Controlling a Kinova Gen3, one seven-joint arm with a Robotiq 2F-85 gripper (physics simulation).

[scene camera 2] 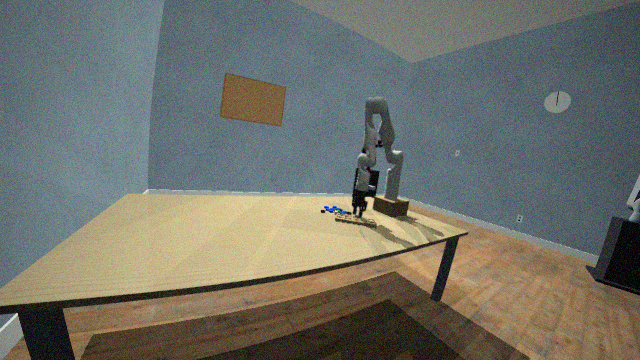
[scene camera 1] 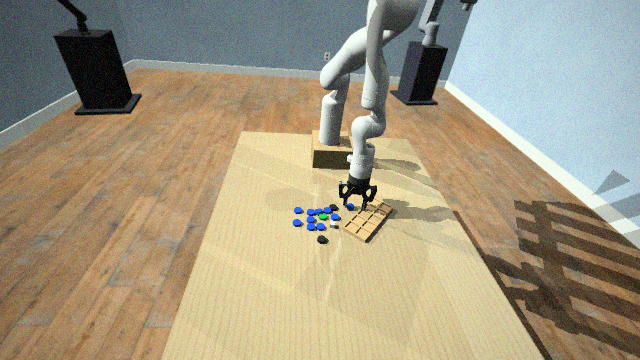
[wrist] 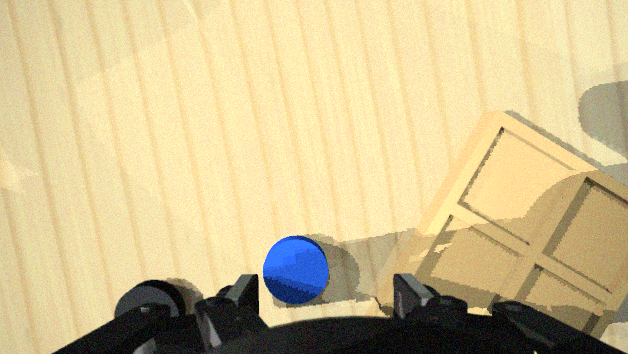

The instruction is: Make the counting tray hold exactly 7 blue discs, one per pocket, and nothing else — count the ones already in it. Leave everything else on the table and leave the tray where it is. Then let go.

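The wooden counting tray (scene camera 1: 355, 235) (scene camera 2: 350, 221) (wrist: 450, 200) lies flat and angled on the table; the pockets that show hold no disc, and its far end is partly behind a finger. A lone blue disc (scene camera 1: 350, 206) (wrist: 296, 270) lies flat on the table left of the tray. My gripper (scene camera 1: 355, 206) (wrist: 325, 296) is partly open and empty, pointing down low over this disc. In the wrist view the disc is nearer the left finger, slightly ahead of the fingertips, and the right finger is by the tray's edge. Several more blue discs (scene camera 1: 311, 219) (scene camera 2: 332, 208) lie further left.
A green disc (scene camera 1: 323, 216) lies among the blue discs. A black disc (scene camera 1: 333, 207) (wrist: 145, 297) lies just left of the gripper. Another black disc (scene camera 1: 322, 240) lies nearer the scene camera. A small white piece (scene camera 1: 333, 224) lies between the discs and the tray.
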